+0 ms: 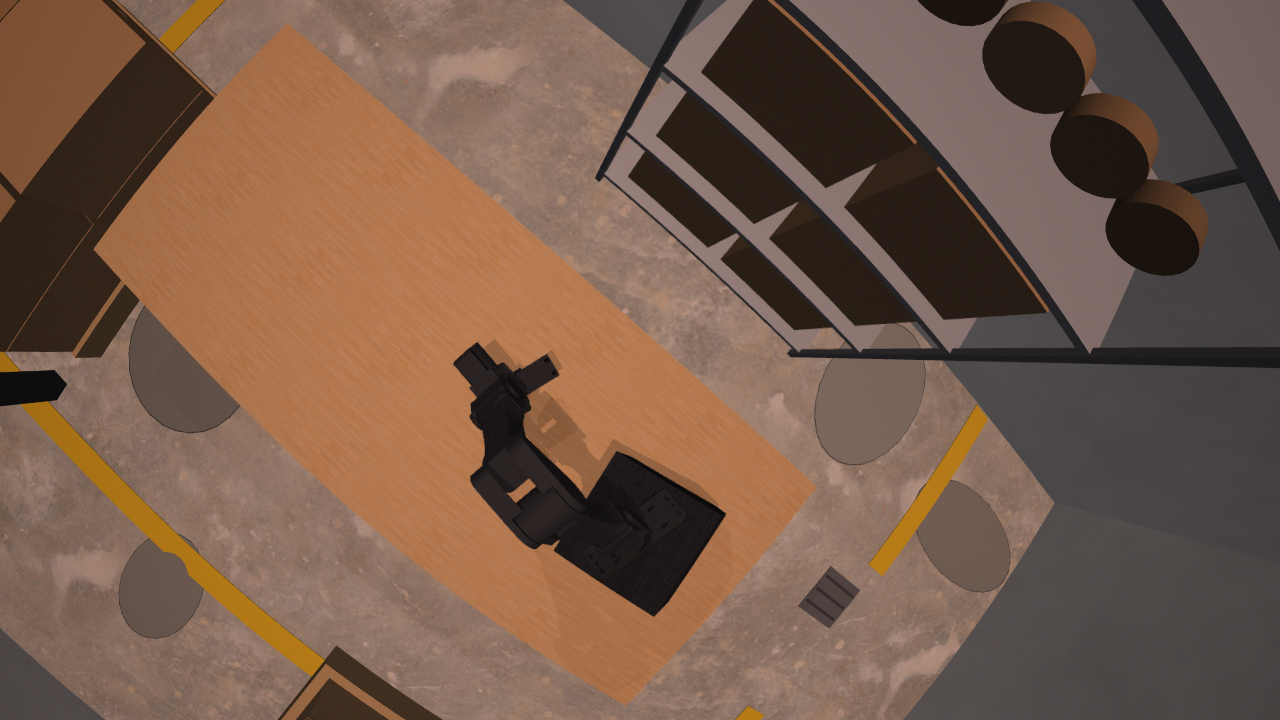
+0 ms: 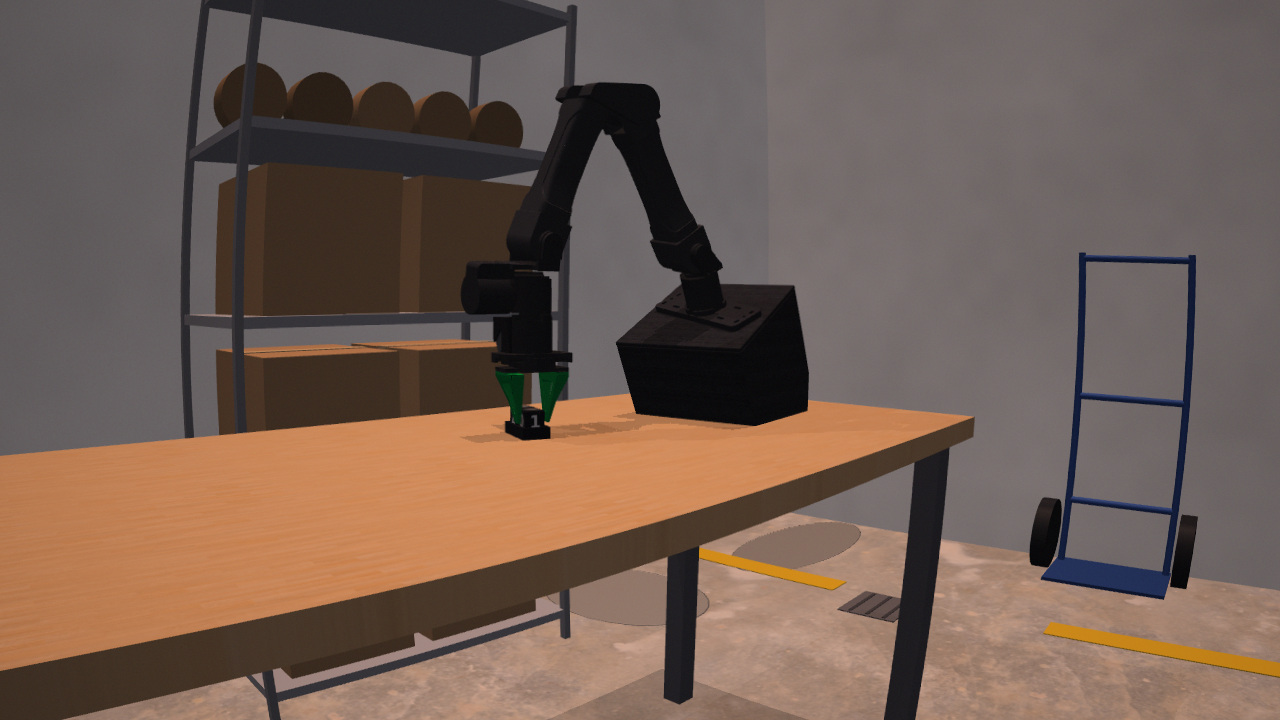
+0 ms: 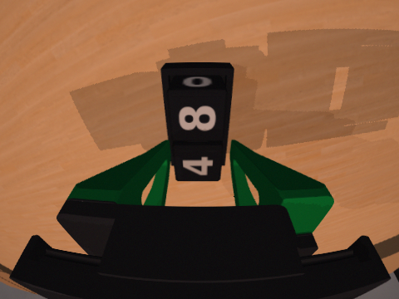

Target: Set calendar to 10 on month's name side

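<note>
Right now the black tray is 20 mm to the right of my hand and 20 mm below it.
</note>
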